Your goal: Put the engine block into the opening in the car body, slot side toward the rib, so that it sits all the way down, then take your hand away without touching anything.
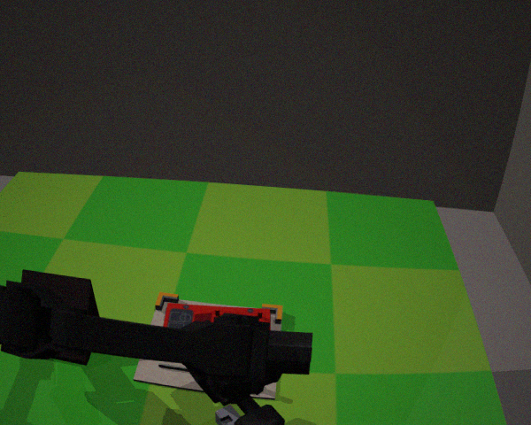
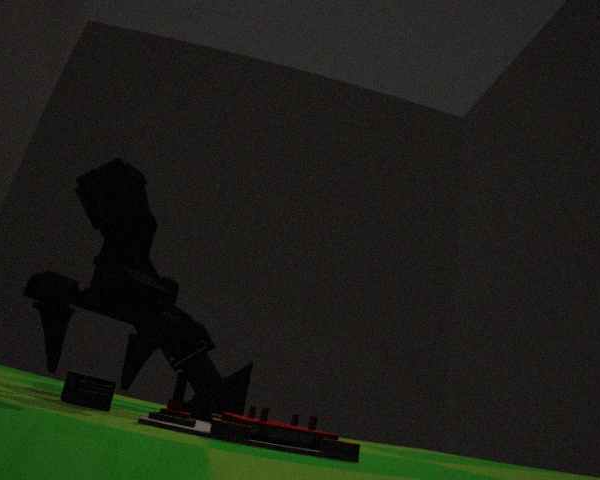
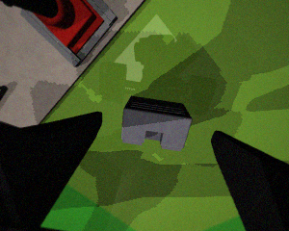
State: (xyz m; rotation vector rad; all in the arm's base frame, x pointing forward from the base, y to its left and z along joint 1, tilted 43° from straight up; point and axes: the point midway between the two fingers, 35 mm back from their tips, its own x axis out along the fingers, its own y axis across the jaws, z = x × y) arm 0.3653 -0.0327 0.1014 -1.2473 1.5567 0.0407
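The grey engine block lies 1 cm below my gripper tip. From my gripper tip the other things lie so: grey base plate 19 cm to the left, 8 cm behind, 2 cm below.
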